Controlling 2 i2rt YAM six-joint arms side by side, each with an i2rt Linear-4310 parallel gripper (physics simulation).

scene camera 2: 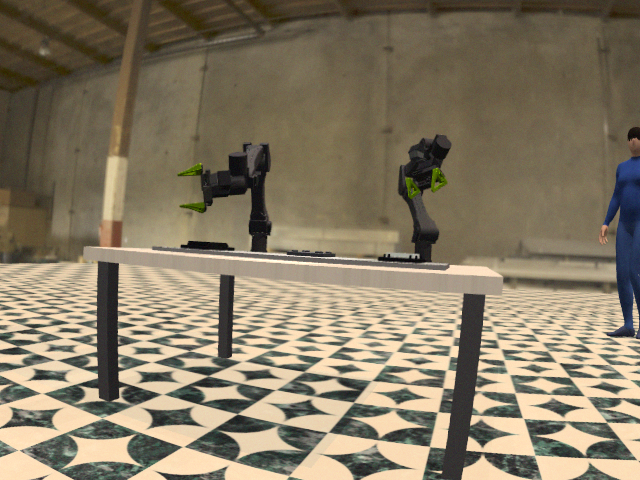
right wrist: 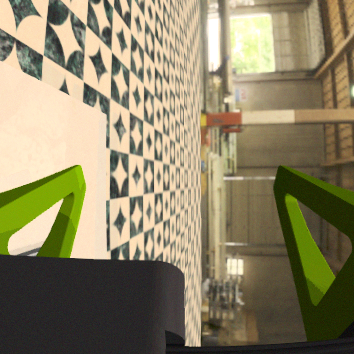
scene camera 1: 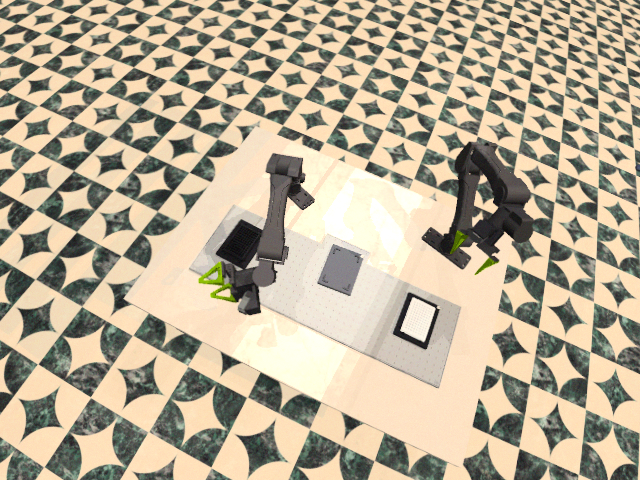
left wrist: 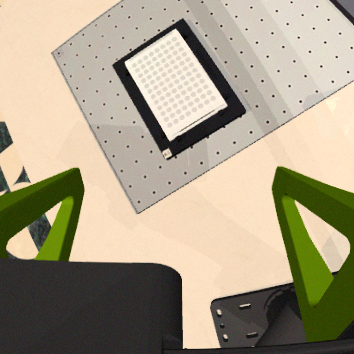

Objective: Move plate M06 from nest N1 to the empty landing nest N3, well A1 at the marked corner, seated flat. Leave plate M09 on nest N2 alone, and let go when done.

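Note:
A white well plate [scene camera 1: 419,317] [scene camera 2: 402,255] [left wrist: 175,85] sits in a black nest [left wrist: 234,111] at the board's right end; a pale mark shows at one nest corner. A black plate [scene camera 1: 238,241] [scene camera 2: 206,244] sits on the nest at the left end. I cannot read which plate is M06. The empty grey nest [scene camera 1: 341,268] [scene camera 2: 311,253] with corner brackets lies between them. My left gripper [scene camera 1: 465,262] [scene camera 2: 423,190] [left wrist: 177,177] is open and empty, high above the table. My right gripper [scene camera 1: 205,288] [scene camera 2: 179,190] [right wrist: 179,175] is open and empty, raised and pointing sideways.
The perforated board [scene camera 1: 310,304] [left wrist: 110,135] lies on the pale table [scene camera 1: 413,403] [scene camera 2: 310,272] and carries the nests. In scene camera 1 the right arm reaches over the board beside the black plate. A person [scene camera 2: 628,206] stands at the far right in scene camera 2.

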